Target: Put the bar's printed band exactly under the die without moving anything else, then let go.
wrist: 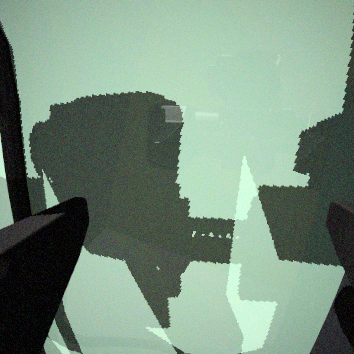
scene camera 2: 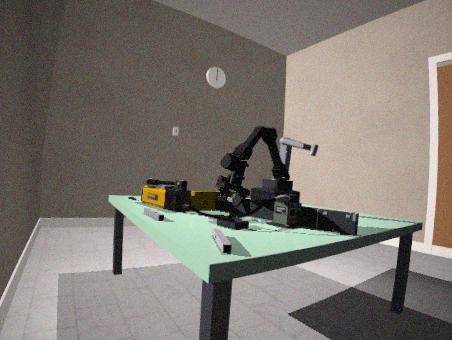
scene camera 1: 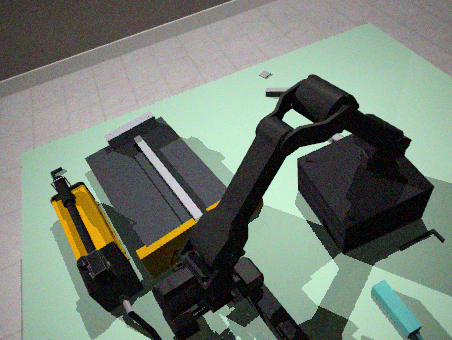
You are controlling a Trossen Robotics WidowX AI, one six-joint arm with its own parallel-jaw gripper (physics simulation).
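Frame: origin at the arm's base, x ahead, y left, z up, level; centimetres.
Seen in the pictures: gripper, between the fingertips: (wrist: 210,211) (scene camera 2: 229,206) (scene camera 1: 214,315); arm's base, origin of its link: (scene camera 2: 280,189) (scene camera 1: 378,161).
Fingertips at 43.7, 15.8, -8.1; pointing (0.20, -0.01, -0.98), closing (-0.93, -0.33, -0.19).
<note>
Offsets run from my fingertips to a thing's middle, as dx, dy, dz. "*": to the spot under its first point.
My gripper (scene camera 1: 219,304) (scene camera 2: 232,193) (wrist: 210,211) is open and empty, its fingers wide apart in the wrist view. It hangs near the yellow-edged grey machine (scene camera 1: 117,197). Several grey bars lie on the table: one square bar {+26.2, +41.5, -2.8} (scene camera 2: 221,241) near the front corner in scene camera 2, another bar {+34.4, +0.7, -2.8} (scene camera 2: 153,214) farther left. A short light-topped bar {-40.5, -60.3, -2.8} (scene camera 1: 276,92) lies at the back in scene camera 1, partly behind the arm. I cannot tell which is the task's bar; no printed band is readable. The die cannot be made out.
A yellow and black device {+22.9, -27.3, +2.7} (scene camera 1: 92,220) (scene camera 2: 154,196) with a cable stands beside the grey machine. A black box (scene camera 1: 380,200), a teal block {-33.7, +14.9, -2.4} (scene camera 1: 396,308) and a black hex key {-46.0, -0.2, -3.5} (scene camera 1: 425,237) are at the right in scene camera 1. A green labelled unit {* -8.4, +27.4, +0.8} (scene camera 2: 284,214) stands near the arm.
</note>
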